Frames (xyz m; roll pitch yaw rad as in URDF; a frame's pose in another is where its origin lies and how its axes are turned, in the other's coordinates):
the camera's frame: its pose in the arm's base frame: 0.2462 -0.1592 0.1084 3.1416 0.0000 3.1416
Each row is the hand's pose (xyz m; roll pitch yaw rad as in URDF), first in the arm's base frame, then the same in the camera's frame.
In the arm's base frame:
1: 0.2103 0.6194 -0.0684 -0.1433 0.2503 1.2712
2: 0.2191 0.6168 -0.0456 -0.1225 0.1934 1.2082
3: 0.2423 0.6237 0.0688 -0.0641 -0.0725 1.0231
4: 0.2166 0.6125 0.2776 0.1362 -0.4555 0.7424
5: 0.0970 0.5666 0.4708 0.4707 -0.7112 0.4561
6: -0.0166 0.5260 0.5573 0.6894 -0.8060 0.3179
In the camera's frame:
1: 0.0359 0.7786 0.1768 2.9983 -0.2503 1.8704
2: 0.0271 0.7760 0.1540 3.0191 -0.1934 1.9334
3: 0.0039 0.7829 0.0396 3.0775 0.0725 2.1185
4: 0.0296 0.7717 -0.1692 -3.0054 0.4555 2.3992
5: 0.1492 0.7258 -0.3624 -2.6709 0.7112 2.6855
6: 0.2628 0.6852 -0.4489 -2.4522 0.8060 2.8237

